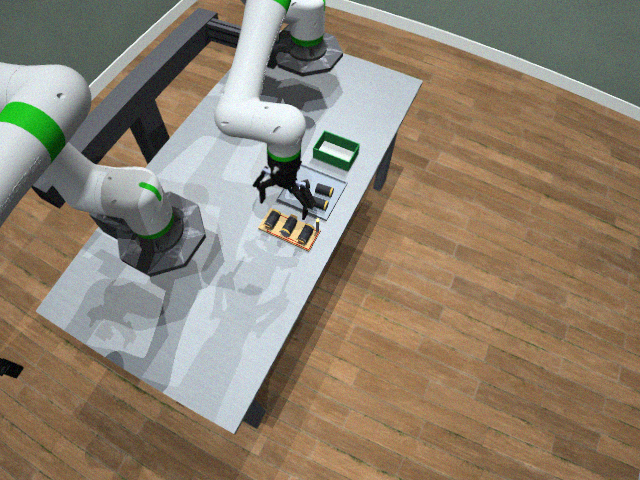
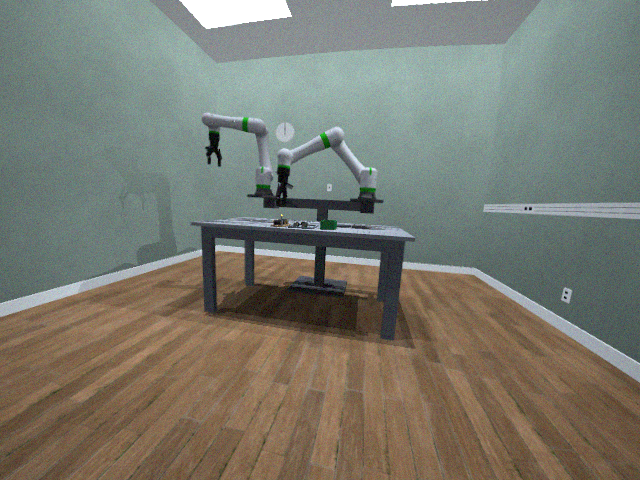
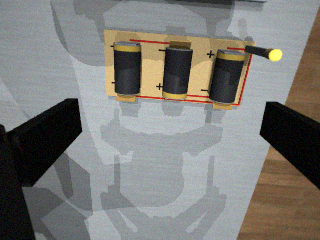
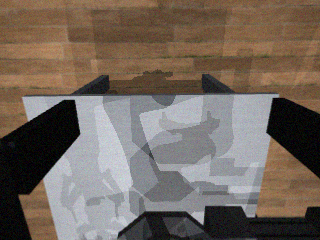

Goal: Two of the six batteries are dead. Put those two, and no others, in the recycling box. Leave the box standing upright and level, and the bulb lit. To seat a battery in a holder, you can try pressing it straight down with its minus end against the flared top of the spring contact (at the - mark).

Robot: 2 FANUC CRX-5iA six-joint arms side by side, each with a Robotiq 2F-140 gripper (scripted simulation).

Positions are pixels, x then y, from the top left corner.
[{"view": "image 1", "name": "left gripper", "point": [283, 208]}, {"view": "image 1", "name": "tray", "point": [314, 176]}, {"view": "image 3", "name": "left gripper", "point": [171, 116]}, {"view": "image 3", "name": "battery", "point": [177, 66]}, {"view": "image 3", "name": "battery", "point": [228, 67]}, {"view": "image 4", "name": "right gripper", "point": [173, 116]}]
